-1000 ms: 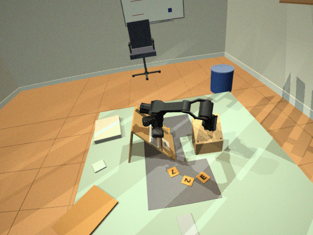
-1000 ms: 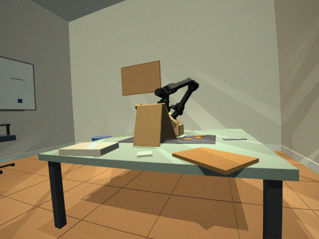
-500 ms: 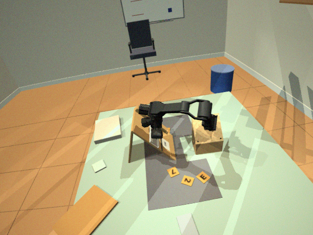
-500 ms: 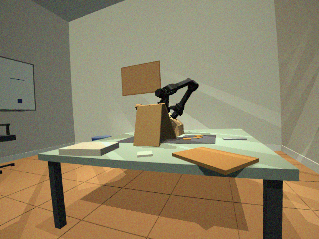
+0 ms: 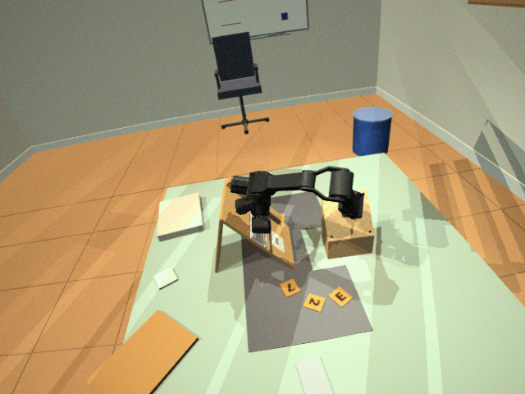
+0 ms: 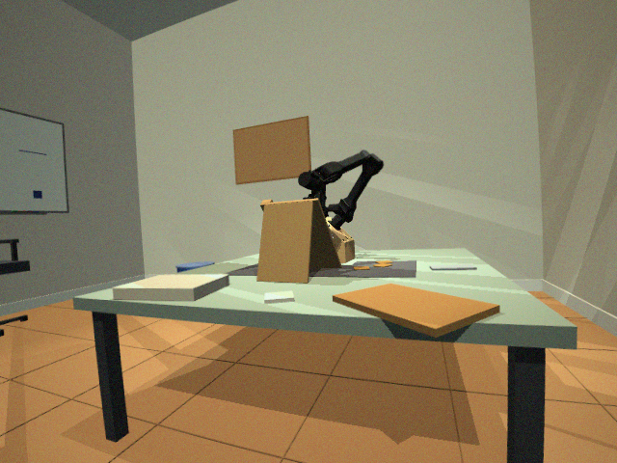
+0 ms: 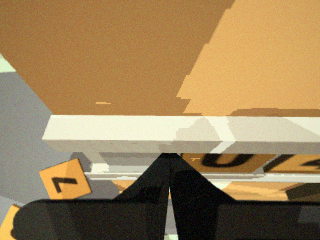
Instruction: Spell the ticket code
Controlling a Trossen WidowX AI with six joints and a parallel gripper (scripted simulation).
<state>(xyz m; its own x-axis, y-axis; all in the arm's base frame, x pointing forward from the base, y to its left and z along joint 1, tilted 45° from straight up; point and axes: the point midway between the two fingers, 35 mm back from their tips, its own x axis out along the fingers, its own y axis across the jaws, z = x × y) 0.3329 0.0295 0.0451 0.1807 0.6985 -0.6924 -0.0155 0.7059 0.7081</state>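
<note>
Right now the white ticket is 6 cm behind my gripper tip, 3 cm to the right of it and 9 cm below it. Round my gripper tip: grey mat: 14 cm behind, 4 cm to the right, 16 cm below; then grey slab: 13 cm behind, 48 cm to the left, 16 cm below; then cream box: 41 cm ahead, 33 cm to the right, 14 cm below.
</note>
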